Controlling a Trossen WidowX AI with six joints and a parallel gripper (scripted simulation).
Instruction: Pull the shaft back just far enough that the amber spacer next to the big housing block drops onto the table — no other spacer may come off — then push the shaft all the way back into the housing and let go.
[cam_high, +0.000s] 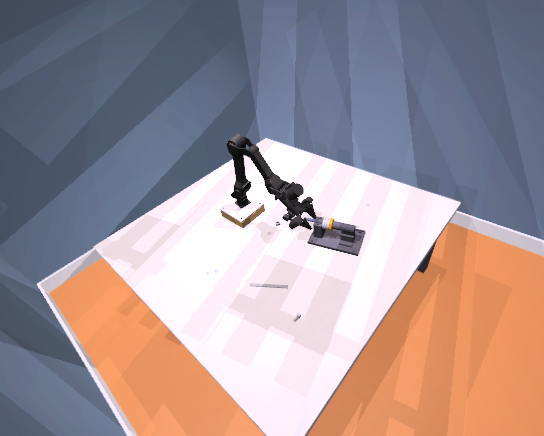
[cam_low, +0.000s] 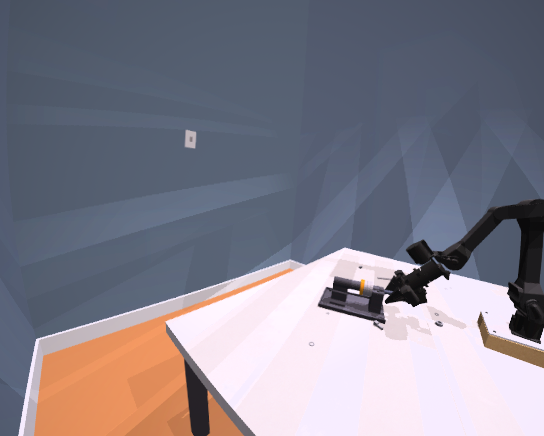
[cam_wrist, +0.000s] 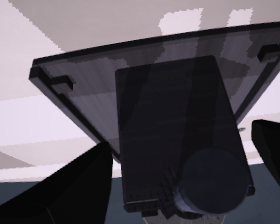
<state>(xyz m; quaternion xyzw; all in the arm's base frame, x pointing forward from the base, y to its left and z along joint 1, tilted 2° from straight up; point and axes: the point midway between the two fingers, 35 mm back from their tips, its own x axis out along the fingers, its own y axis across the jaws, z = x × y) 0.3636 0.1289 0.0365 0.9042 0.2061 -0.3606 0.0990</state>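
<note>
Now: the pale spacer 50 mm ahead of my gripper tip, 20 mm to the left of it and 20 mm above it. Round my gripper tip: shaft 30 mm ahead, 20 mm above, 10 mm to the left; amber spacer 70 mm ahead, 40 mm to the left, 20 mm above.
</note>
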